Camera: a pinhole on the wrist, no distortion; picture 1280 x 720 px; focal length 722.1 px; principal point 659.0 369.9 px. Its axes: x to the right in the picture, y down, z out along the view. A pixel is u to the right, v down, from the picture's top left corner.
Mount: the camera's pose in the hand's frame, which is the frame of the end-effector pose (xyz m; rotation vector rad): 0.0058 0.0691 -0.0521 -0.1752 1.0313 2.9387
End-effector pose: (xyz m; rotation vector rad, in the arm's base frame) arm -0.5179 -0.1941 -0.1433 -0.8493 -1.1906 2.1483
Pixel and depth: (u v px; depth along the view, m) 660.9 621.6 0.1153
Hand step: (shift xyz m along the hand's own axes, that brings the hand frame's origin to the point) -0.0082 0.1097 0.0622
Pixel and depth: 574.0 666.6 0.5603
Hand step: 0.0028 0.2400 0.5328
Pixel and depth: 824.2 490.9 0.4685
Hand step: -0.1514 0.2984 0.3477
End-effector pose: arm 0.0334 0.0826 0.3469 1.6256 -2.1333 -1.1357
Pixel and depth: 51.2 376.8 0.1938
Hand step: 0.1487 0.1912 0.1177
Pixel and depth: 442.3 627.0 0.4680
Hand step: 0.0896 0.2333 0.4301
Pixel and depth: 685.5 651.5 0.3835
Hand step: -0.0546 0.1914 0.3365
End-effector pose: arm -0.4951 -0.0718 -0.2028 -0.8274 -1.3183 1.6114
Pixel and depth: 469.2 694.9 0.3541
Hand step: 0.0541 0.1671 0.3320
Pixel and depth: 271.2 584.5 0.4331
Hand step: 0.1867 0.2426 0.3899
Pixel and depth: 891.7 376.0 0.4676
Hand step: -0.1902 0.3554 0.2957
